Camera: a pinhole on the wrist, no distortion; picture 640 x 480 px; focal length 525.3 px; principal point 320.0 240.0 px. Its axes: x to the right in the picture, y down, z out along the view. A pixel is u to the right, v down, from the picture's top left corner.
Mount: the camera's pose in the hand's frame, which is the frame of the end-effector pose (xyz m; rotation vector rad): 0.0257 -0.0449 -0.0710 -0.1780 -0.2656 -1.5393
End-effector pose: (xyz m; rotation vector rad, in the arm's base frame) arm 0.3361 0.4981 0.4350 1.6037 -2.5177 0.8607
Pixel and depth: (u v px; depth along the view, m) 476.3 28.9 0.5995
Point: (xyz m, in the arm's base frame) 0.6379 0.4327 -0.0765
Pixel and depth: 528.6 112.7 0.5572
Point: 0.6237 0.3379 -0.0013
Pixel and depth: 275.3 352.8 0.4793
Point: 0.2773 0.2777 0.0867
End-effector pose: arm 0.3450 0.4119 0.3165 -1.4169 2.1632 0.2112
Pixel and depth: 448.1 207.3 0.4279
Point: 0.5048 0.5705 0.0244
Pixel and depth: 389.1 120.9 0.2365
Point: 0.4233 0.5067 0.2033
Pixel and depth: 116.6 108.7 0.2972
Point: 0.2978 0.6022 0.1783
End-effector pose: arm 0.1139 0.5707 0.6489 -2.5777 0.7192 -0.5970
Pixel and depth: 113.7 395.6 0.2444
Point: 0.2019 0.4678 0.5008
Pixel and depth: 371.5 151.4 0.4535
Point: 0.2246 0.6796 0.3002
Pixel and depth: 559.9 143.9 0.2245
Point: 0.2092 0.6941 0.5382
